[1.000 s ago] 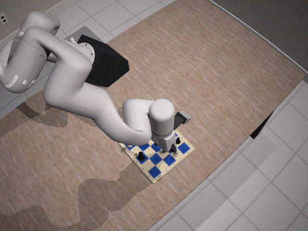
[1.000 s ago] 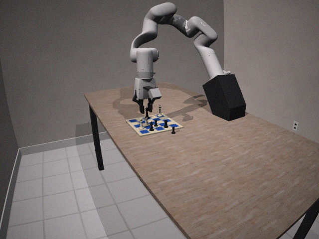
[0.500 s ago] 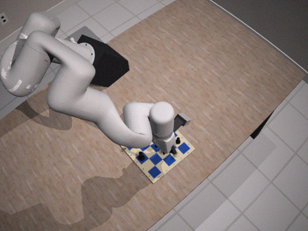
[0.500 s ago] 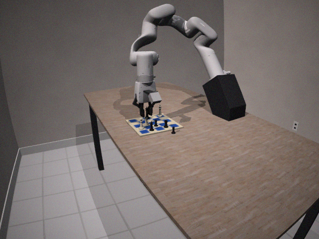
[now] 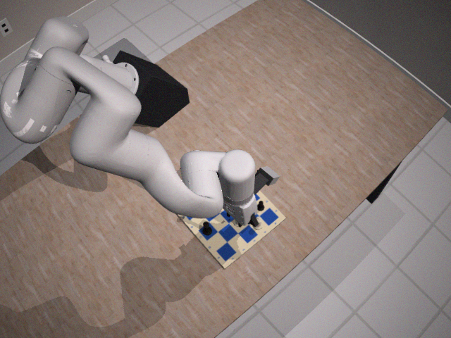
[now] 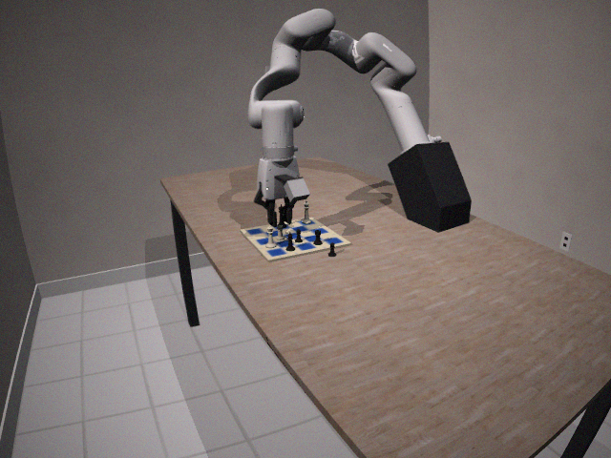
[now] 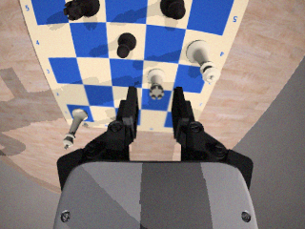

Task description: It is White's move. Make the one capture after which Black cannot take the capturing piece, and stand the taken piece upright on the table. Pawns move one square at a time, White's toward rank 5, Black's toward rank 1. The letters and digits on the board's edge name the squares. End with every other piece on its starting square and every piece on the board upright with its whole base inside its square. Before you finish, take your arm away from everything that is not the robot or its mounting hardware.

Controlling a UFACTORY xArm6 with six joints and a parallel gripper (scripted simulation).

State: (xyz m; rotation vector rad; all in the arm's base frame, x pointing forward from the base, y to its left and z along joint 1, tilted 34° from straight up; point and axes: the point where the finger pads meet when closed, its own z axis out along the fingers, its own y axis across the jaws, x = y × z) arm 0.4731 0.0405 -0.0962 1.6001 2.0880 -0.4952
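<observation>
Right now the blue-and-cream chessboard is 60 mm below my hand and 30 mm behind it. From my hand the other things lie so: tall white piece: 100 mm behind, 90 mm to the right, 30 mm below; tall black piece: 80 mm to the right, 30 mm below, 20 mm behind.
</observation>
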